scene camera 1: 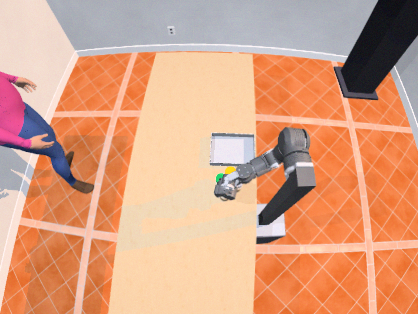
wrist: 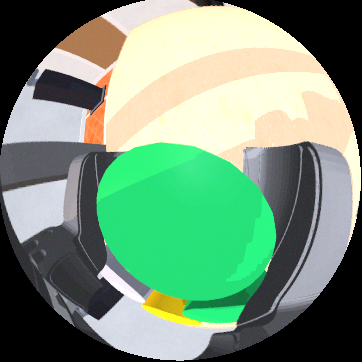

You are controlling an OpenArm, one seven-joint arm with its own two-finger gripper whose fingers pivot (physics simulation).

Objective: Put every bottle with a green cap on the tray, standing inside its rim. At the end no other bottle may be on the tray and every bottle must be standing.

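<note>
My gripper [scene camera 1: 226, 192] [wrist: 194, 198] is shut on a green-capped bottle, whose large green cap [wrist: 185, 220] fills the space between the fingers in the wrist view. This bottle is hidden under the gripper in the scene view. Another green cap [scene camera 1: 219, 177] [wrist: 215, 313] shows just beyond the gripper. A yellow cap [scene camera 1: 230, 170] [wrist: 167, 307] is close beside it, near the tray. The tray [scene camera 1: 232, 134] lies beyond the caps at the table's right side; no bottle shows inside it. How high the held bottle is cannot be told.
A white-topped grey bottle [wrist: 125, 286] shows at the lower left of the wrist view, near the yellow cap. The long table [scene camera 1: 175, 125] runs through the scene. A person [scene camera 1: 42, 125] stands to its left. The arm's dark post [scene camera 1: 285, 197] stands to its right.
</note>
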